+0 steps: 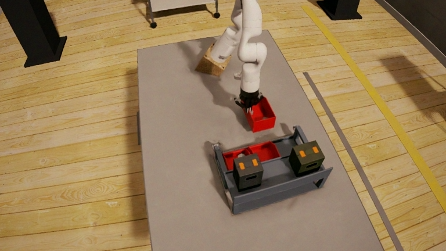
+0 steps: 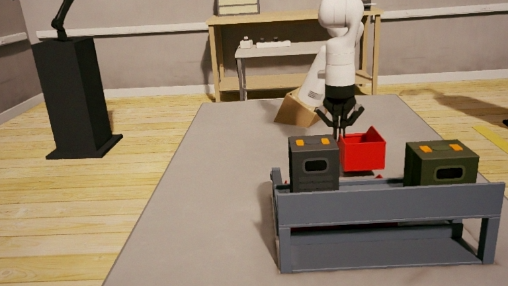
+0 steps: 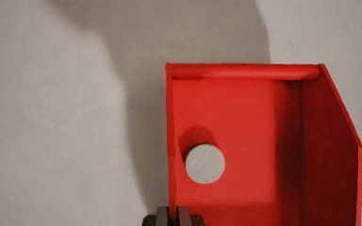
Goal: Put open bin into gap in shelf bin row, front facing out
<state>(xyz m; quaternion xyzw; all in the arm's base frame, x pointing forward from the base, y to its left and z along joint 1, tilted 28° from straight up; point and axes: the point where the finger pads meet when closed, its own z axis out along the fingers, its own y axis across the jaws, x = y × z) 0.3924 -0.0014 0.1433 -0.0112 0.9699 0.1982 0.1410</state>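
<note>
My hand is 6 cm above the grey round part, 3 cm past it and 2 cm to the right of it. Round my hand: dark grey box (33 cm ahead, 9 cm to the right, 6 cm above); then green box (32 cm ahead, 14 cm to the left, 4 cm above); then grey shelf (26 cm ahead, 4 cm below, 2 cm to the left).
</note>
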